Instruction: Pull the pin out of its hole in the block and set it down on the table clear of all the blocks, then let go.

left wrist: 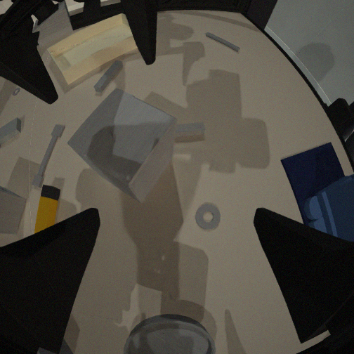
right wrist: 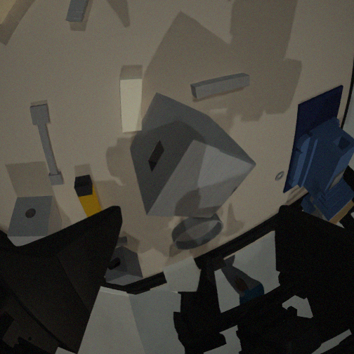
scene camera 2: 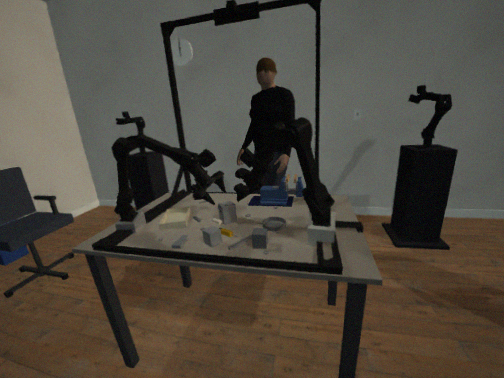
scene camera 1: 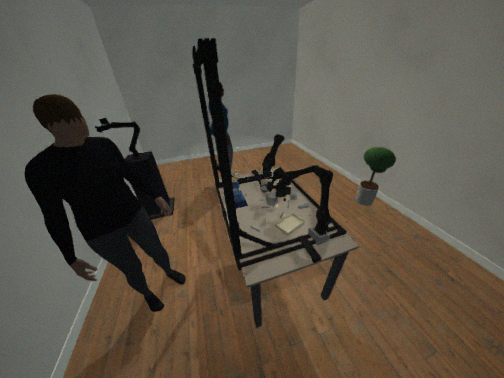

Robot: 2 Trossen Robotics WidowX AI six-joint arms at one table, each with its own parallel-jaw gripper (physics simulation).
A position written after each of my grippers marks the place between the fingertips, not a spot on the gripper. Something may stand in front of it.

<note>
In view: my left gripper (left wrist: 178,217), my right gripper (right wrist: 202,214), a yellow-handled screwdriver (left wrist: 48,200), a cream pin (right wrist: 130,88), a cream tray (left wrist: 75,55) and a round grey dish (right wrist: 192,232).
My left gripper also shows in the right wrist view (right wrist: 246,240). My right gripper also shows in the left wrist view (left wrist: 93,82).
</note>
